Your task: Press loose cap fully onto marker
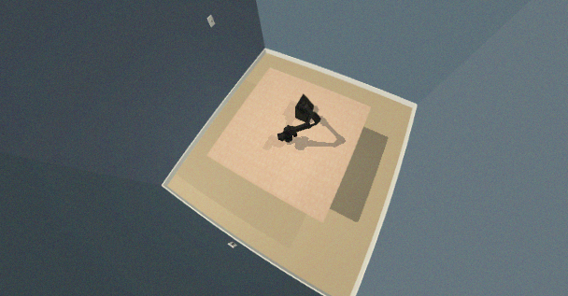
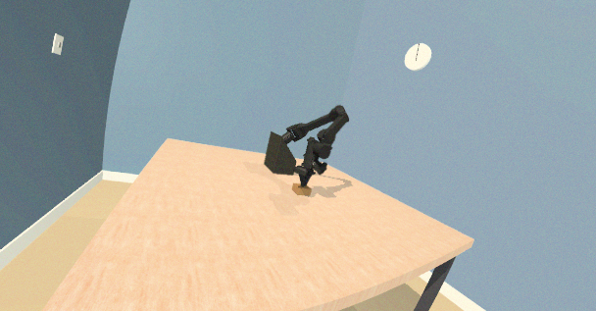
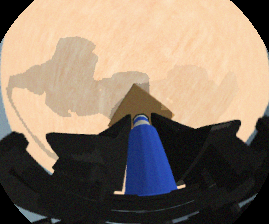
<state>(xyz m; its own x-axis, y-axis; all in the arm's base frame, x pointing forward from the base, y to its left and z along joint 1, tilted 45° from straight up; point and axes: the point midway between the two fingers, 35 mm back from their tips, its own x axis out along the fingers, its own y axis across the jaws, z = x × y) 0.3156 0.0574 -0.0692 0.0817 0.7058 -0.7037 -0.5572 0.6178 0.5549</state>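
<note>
Now: gripper tip 2 cm above the tan holder block and 1 cm past it. Also, from my gripper tip: white marker (4 cm above, 1 cm behind); blue cap (5 cm above, 1 cm behind).
</note>
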